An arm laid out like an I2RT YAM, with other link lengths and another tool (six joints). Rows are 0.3 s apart.
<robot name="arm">
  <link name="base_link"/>
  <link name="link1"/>
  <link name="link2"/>
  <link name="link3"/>
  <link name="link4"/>
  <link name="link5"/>
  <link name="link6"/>
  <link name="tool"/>
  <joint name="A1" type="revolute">
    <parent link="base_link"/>
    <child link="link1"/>
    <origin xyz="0 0 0.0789" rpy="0 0 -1.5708"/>
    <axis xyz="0 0 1"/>
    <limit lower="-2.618" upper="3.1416"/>
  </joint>
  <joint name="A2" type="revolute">
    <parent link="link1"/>
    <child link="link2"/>
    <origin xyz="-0.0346 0.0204 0.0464" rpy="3.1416 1.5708 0"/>
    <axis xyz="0 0 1"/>
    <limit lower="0" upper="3.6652"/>
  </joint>
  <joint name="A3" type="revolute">
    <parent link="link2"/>
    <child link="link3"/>
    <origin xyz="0 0.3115 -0.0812" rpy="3.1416 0 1.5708"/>
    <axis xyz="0 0 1"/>
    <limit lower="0" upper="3.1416"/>
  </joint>
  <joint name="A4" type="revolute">
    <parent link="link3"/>
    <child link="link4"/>
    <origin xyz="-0.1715 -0.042 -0.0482" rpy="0 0 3.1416"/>
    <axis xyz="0 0 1"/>
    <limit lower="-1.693" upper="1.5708"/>
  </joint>
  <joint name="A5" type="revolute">
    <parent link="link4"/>
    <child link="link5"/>
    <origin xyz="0.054 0.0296 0.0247" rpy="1.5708 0 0"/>
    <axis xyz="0 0 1"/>
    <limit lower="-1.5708" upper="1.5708"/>
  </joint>
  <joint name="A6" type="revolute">
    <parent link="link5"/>
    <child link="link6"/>
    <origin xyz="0.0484 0 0.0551" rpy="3.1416 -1.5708 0"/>
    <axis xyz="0 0 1"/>
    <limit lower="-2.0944" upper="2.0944"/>
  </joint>
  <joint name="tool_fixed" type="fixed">
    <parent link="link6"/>
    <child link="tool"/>
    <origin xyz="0.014 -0.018 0.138" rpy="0.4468 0 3.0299"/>
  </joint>
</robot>
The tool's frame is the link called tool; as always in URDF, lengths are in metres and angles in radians.
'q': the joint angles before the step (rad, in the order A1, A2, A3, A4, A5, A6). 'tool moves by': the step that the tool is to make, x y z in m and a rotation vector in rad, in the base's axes. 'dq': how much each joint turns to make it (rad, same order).
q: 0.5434, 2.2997, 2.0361, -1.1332, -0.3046, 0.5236
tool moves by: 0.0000, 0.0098, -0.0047, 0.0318, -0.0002, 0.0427
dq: 0.0077, 0.0162, 0.0007, 0.0224, -0.0328, -0.0313
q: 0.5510, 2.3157, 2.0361, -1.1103, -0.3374, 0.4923
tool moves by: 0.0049, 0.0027, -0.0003, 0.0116, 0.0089, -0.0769
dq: -0.0046, 0.0019, 0.0002, 0.0261, -0.0004, 0.0781
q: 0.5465, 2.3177, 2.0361, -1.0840, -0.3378, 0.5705
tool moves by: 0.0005, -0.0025, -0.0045, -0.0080, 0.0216, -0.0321
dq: -0.0069, 0.0109, -0.0020, -0.0007, 0.0007, 0.0271
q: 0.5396, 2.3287, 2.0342, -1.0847, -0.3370, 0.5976
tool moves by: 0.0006, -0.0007, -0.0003, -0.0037, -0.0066, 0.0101
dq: 0.0004, 0.0001, 0.0003, -0.0002, 0.0046, -0.0115
